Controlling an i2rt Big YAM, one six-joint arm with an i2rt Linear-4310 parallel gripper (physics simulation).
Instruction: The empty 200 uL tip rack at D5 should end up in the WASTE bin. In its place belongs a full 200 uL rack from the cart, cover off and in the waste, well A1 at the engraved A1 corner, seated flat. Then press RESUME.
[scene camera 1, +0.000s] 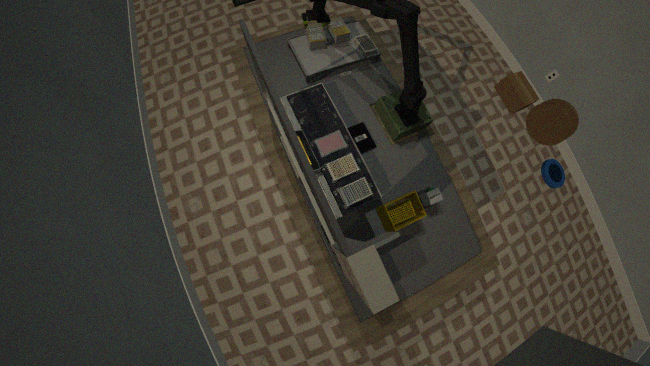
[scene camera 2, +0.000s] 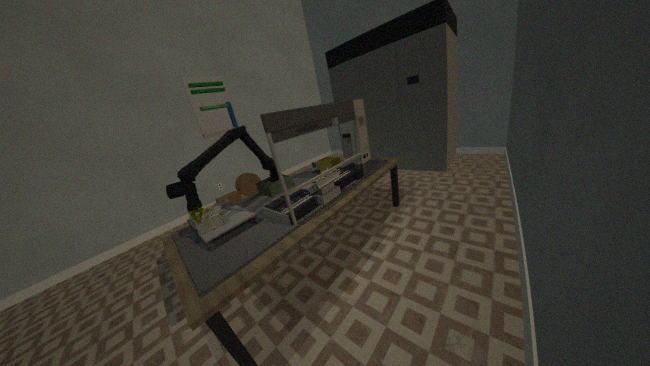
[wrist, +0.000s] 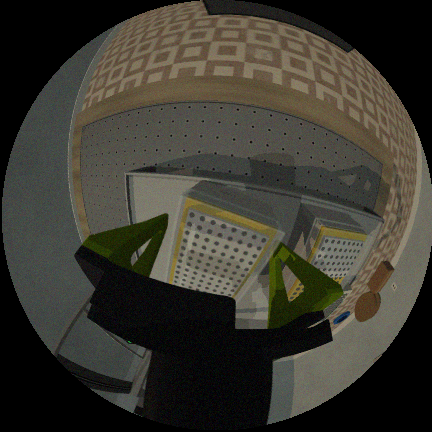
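Seen in the pictures: gripper, fingertip midpoint: (scene camera 1: 313, 27) (scene camera 2: 199, 220) (wrist: 222, 233); arm's base, link origin: (scene camera 1: 406, 114) (scene camera 2: 276, 178).
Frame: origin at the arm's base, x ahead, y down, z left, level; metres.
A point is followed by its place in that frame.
My gripper (scene camera 1: 315, 23) @[x 0.225, y -0.035, z -0.651 m] (scene camera 2: 196, 215) @[x 0.225, y -0.035, z -0.651 m] (wrist: 222, 233) @[x 0.225, y -0.035, z -0.651 m] is open and empty, its green fingers above and to either side of a clear-covered rack (scene camera 1: 316, 40) @[x 0.251, y -0.038, z -0.550 m] (wrist: 222, 250) @[x 0.222, y -0.041, z -0.638 m] with yellow edging and whitish wells. In the wrist view this rack sits slightly turned between the fingers. A second rack (scene camera 1: 341, 32) @[x 0.102, y -0.042, z -0.557 m] (wrist: 340, 255) @[x 0.099, y -0.042, z -0.648 m], with some yellow rows, stands beside it on the white cart (scene camera 1: 325, 62) @[x 0.241, y 0.029, z -0.444 m] (scene camera 2: 225, 231) @[x 0.372, y 0.029, z -0.580 m] (wrist: 150, 197) @[x 0.330, y 0.029, z -0.647 m]. On the deck are a cream rack (scene camera 1: 342, 167) @[x 0.407, y 0.020, z 0.123 m] and a whitish rack (scene camera 1: 355, 193) @[x 0.404, y 0.015, z 0.251 m]; the D5 label is unreadable. A yellow bin (scene camera 1: 385, 217) @[x 0.330, y 0.001, z 0.399 m] (scene camera 2: 328, 162) stands beside the deck. RESUME is unreadable.
A grey gridded item (scene camera 1: 366, 44) @[x -0.015, y 0.001, z -0.468 m] lies on the cart's end. A pink plate (scene camera 1: 331, 143) @[x 0.407, y 0.018, z 0.001 m] sits on the deck. A black pad (scene camera 1: 367, 144) @[x 0.229, y 0.081, z 0.051 m] and a small white box (scene camera 1: 433, 196) @[x 0.084, y -0.015, z 0.410 m] are on the table. An upright frame (scene camera 2: 281, 172) @[x 0.612, y -0.205, z -0.304 m] borders the deck.
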